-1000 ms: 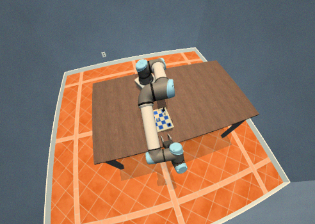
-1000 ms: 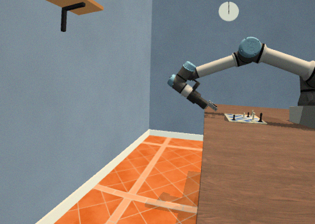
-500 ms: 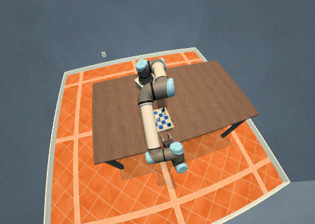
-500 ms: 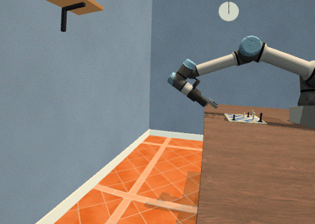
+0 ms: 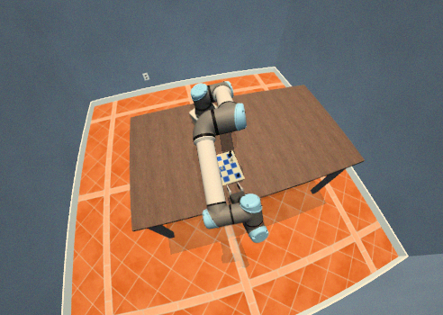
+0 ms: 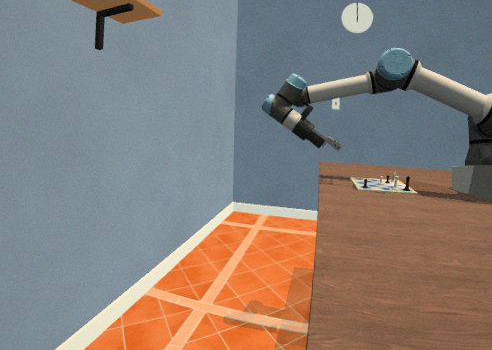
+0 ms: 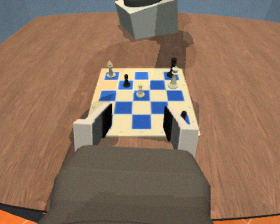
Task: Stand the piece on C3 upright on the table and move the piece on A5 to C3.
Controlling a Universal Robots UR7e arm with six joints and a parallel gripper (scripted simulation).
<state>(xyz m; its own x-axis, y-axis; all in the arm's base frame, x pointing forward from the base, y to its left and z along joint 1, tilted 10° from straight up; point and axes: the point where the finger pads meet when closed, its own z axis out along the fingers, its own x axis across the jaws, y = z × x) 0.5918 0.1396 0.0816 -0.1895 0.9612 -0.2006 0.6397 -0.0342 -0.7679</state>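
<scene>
Right now my hand is 19 cm past the small white piece, 4 cm to the left of it and 13 cm above it. Round my hand: tall black piece 28 cm behind, 2 cm to the left, 12 cm below; cream chessboard 19 cm behind, 4 cm to the right, 14 cm below.
</scene>
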